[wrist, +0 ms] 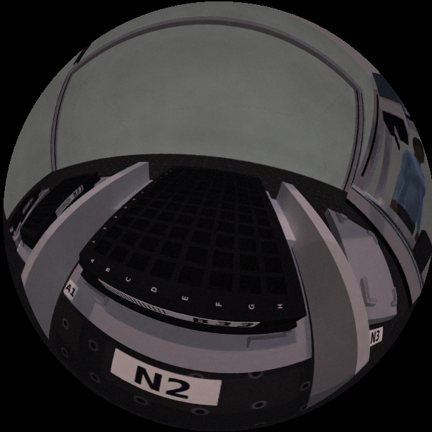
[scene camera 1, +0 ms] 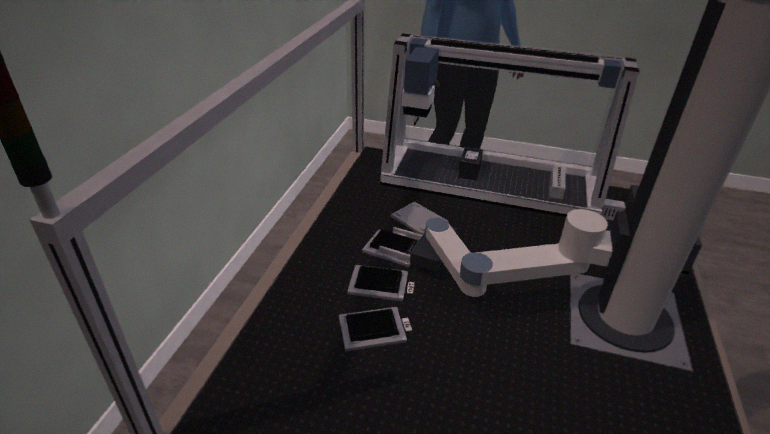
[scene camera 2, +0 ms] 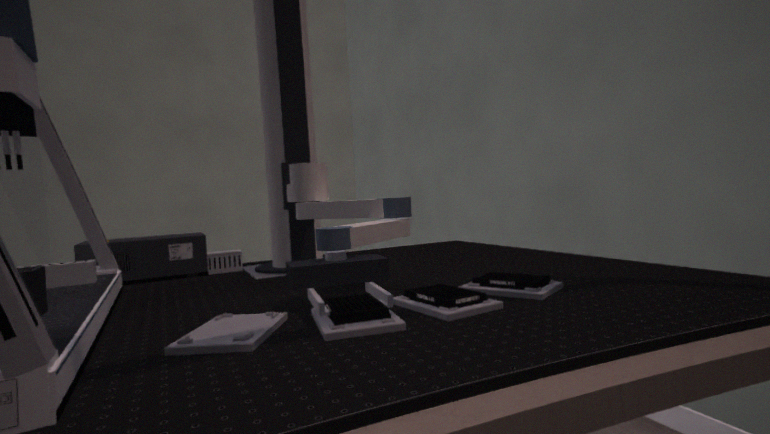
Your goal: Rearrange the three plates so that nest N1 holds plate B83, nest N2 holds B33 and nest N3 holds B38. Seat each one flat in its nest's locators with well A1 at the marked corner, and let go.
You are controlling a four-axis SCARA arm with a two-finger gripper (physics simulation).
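Frame: origin at the arm's base, x ahead, y left, z up, level; millimetres.
Seen in the pictures: gripper, between the fingertips: (scene camera 1: 386, 238) (scene camera 2: 356, 305); arm's base, origin of its link: (scene camera 1: 623, 319).
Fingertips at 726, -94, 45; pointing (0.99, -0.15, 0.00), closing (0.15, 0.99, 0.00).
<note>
Pixels of each thing's top centre, then the offset from my fingertips to it, as dx, dy, dz. "*": a spot on its surface instead.
- black plate B33, centre of its top: (scene camera 2: 353, 303) (scene camera 1: 393, 241) -24, +4, -2
- nest N2, centre of its top: (scene camera 2: 354, 311) (scene camera 1: 393, 244) -24, +4, -16
- black plate, centre of its top: (scene camera 2: 443, 291) (scene camera 1: 378, 277) -25, +174, -6
- OUT nest, centre of its top: (scene camera 2: 444, 297) (scene camera 1: 378, 279) -25, +175, -16
- third plate, centre of its top: (scene camera 2: 510, 276) (scene camera 1: 372, 322) -60, +351, -6
- nest N1, centre of its top: (scene camera 2: 510, 281) (scene camera 1: 372, 325) -60, +351, -14
- Nest N3, centre of its top: (scene camera 2: 232, 323) (scene camera 1: 419, 216) -70, -176, -14
- dark block, a spot on its surface: (scene camera 1: 470, 168) * -202, -421, +64
- pale box, a spot on its surface: (scene camera 1: 558, 183) * -518, -419, +62
My gripper (scene camera 1: 397, 242) (scene camera 2: 349, 301) (wrist: 210, 180) is shut on the black plate B33 (scene camera 1: 387, 238) (scene camera 2: 355, 310) (wrist: 200, 240), down at nest N2 (scene camera 1: 387, 257) (scene camera 2: 366, 329) (wrist: 200, 347). The plate looks level within the nest outline, its A corner on the side of the A1 mark (wrist: 71, 289); full seating is hard to tell. Another black plate (scene camera 1: 377, 278) (scene camera 2: 444, 295) (wrist: 50, 210) sits in the OUT nest (scene camera 1: 377, 294) (scene camera 2: 450, 312); its small label seems to read B83. A third plate (scene camera 1: 372, 324) (scene camera 2: 509, 280) sits in nest N1 (scene camera 1: 377, 343) (scene camera 2: 517, 292), its code unreadable. Nest N3 (scene camera 1: 414, 215) (scene camera 2: 231, 329) (wrist: 357, 250) is empty.
A gantry frame (scene camera 1: 509, 199) stands behind N3, with a dark block (scene camera 1: 470, 168) and a pale box (scene camera 1: 558, 183) on its deck. The arm's column (scene camera 1: 663, 215) (scene camera 2: 266, 134) stands at the right in scene camera 1. A rail fence (scene camera 1: 215, 107) runs along the left. A person (scene camera 1: 466, 26) stands behind the gantry.
</note>
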